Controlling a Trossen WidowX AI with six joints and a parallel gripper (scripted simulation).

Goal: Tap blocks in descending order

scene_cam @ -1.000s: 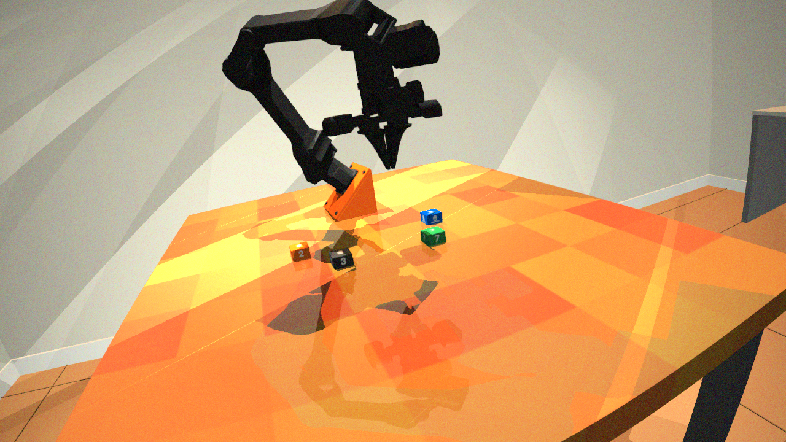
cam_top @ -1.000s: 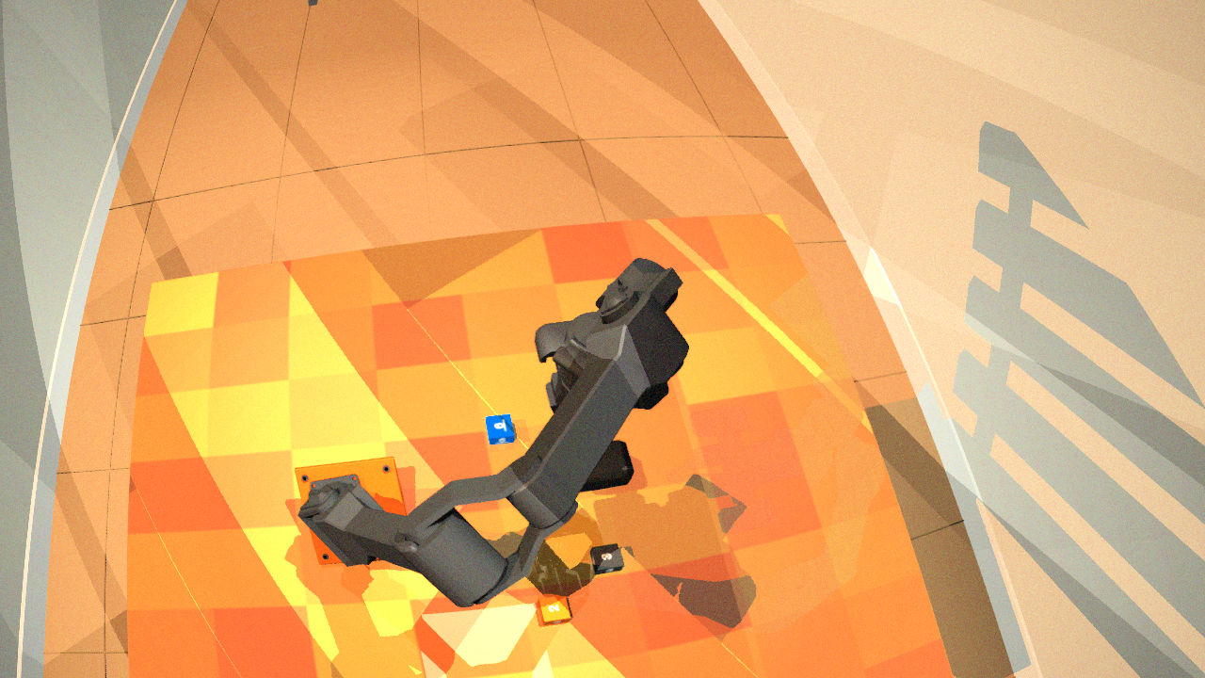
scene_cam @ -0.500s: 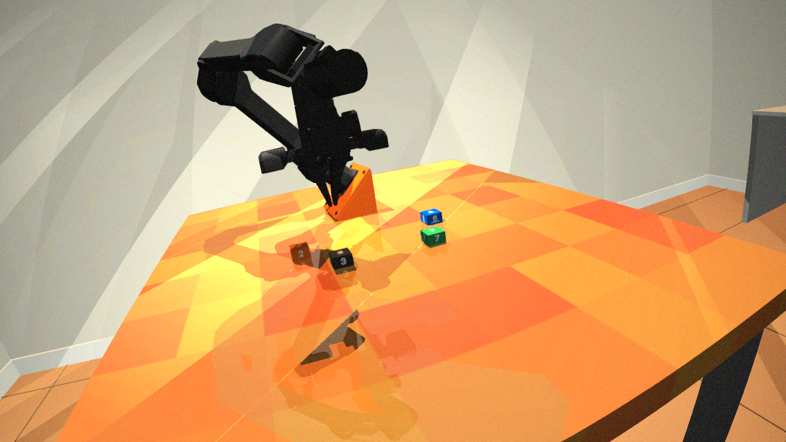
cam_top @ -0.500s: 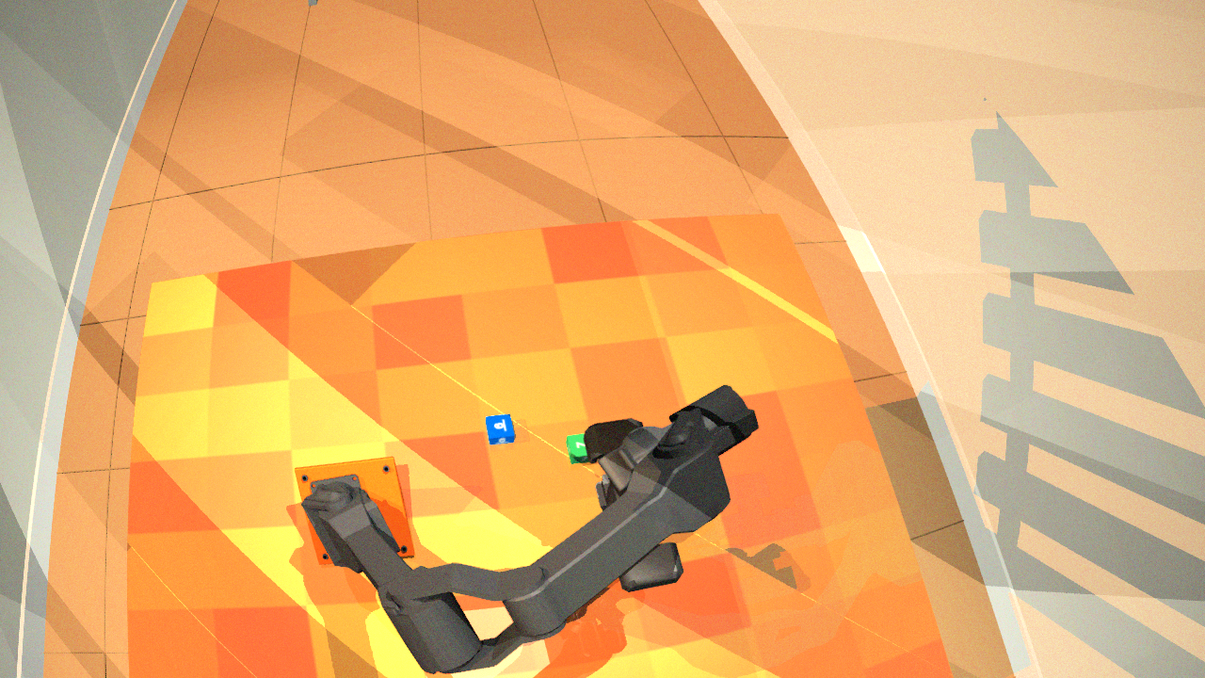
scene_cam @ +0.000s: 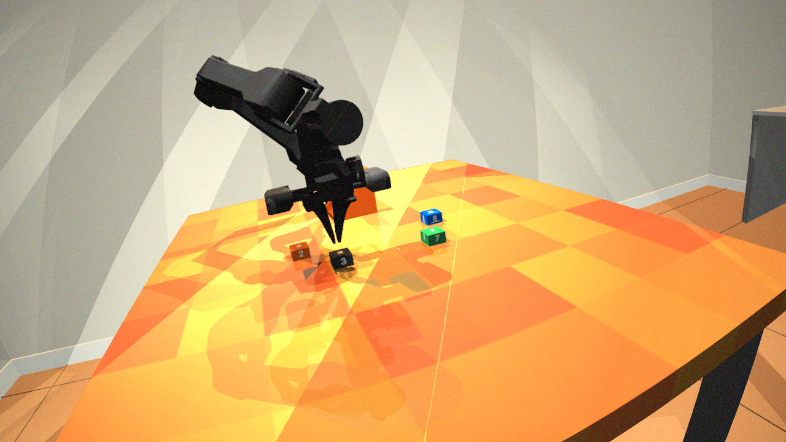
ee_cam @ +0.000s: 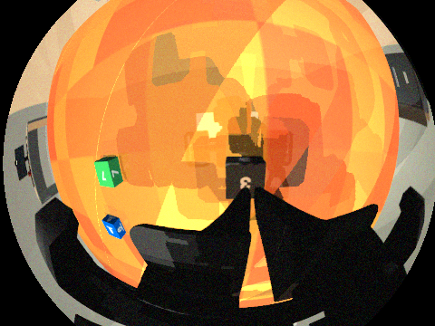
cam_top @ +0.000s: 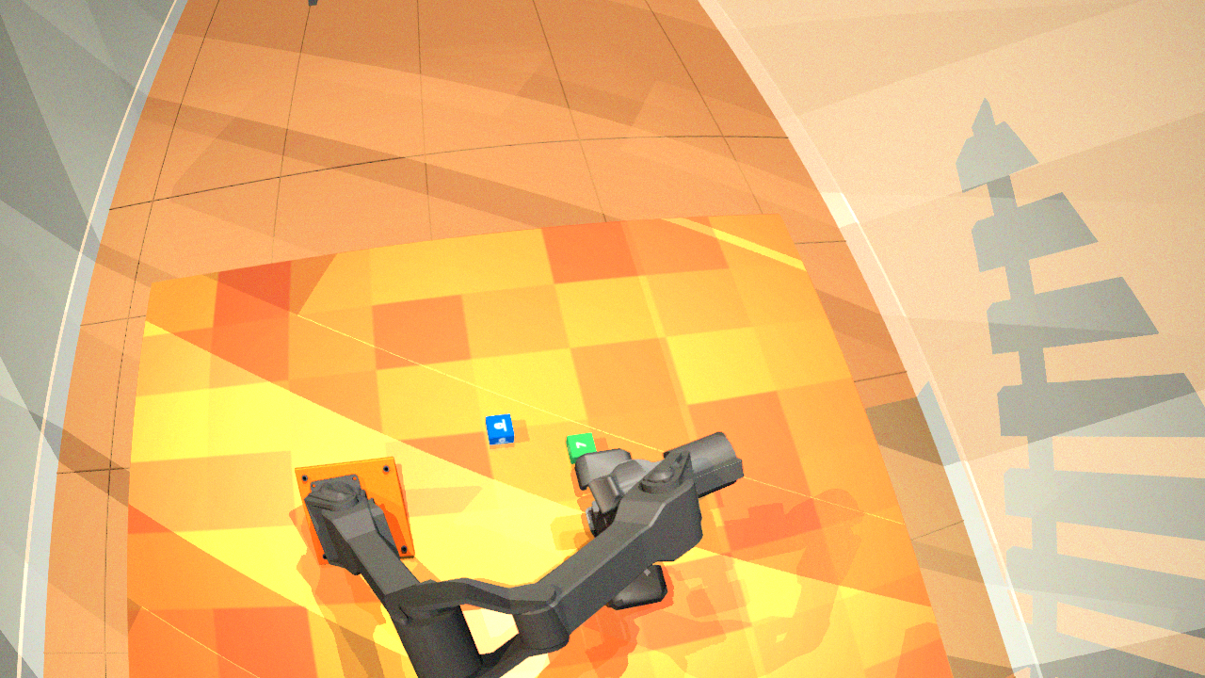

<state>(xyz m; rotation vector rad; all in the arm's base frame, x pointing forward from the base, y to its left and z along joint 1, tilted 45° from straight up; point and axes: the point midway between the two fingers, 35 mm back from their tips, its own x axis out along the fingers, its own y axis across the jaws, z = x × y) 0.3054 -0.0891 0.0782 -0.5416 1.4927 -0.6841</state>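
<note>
Now: gripper tip 30 mm above the black block marked 3. Also, from my gripper tip: blue block marked 6: 210 mm to the left, 80 mm behind, 30 mm below; orange block marked 2: 80 mm behind, 50 mm to the right, 30 mm below; green block marked 7: 160 mm to the left, 30 mm below, 20 mm ahead.
</note>
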